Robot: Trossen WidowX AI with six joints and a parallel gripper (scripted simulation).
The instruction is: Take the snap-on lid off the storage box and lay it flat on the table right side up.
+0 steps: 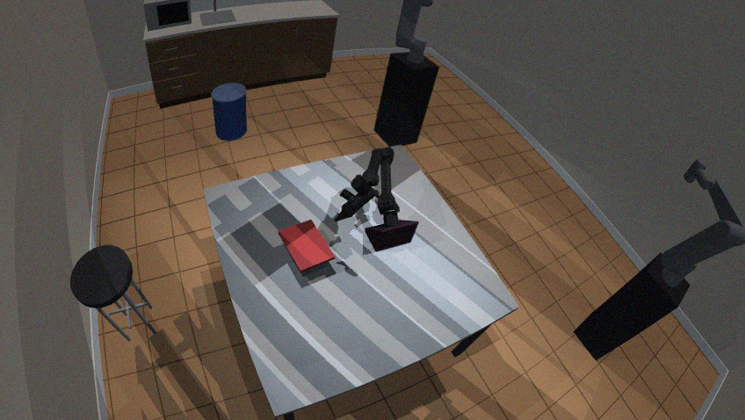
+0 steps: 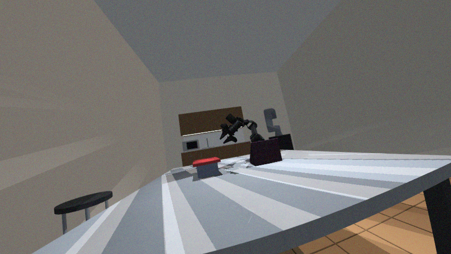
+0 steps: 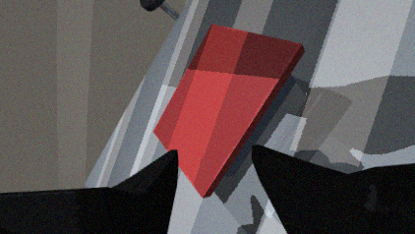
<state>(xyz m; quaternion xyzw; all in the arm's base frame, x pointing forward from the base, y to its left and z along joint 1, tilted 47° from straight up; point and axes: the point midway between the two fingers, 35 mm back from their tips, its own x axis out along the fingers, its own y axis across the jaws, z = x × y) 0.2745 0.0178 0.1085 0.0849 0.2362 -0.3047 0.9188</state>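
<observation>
Right now my gripper tip is 140 mm short of the red lid, 10 mm to the left of it and 120 mm above it. Also, from my gripper tip: storage box 140 mm ahead, 10 mm to the right, 160 mm below.
</observation>
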